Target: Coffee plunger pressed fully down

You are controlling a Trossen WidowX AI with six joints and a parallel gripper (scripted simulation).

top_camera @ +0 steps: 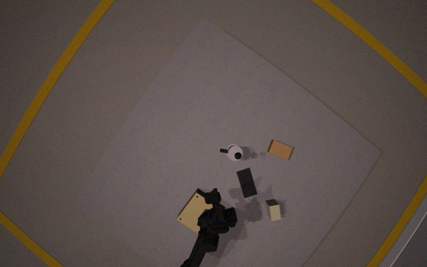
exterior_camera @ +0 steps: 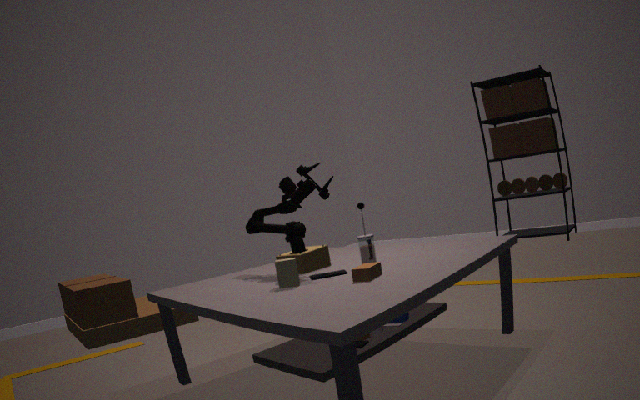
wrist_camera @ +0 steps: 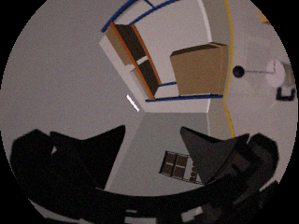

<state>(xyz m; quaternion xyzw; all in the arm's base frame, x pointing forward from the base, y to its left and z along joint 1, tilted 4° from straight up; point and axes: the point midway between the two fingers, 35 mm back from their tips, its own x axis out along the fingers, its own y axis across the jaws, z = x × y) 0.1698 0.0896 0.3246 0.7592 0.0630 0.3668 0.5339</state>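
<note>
Right now my gripper tip is 15 cm short of the coffee press, 2 cm to the right of it and 31 cm above it. Round my gripper tip: orange block (31 cm ahead, 18 cm to the right, 42 cm below).
</note>
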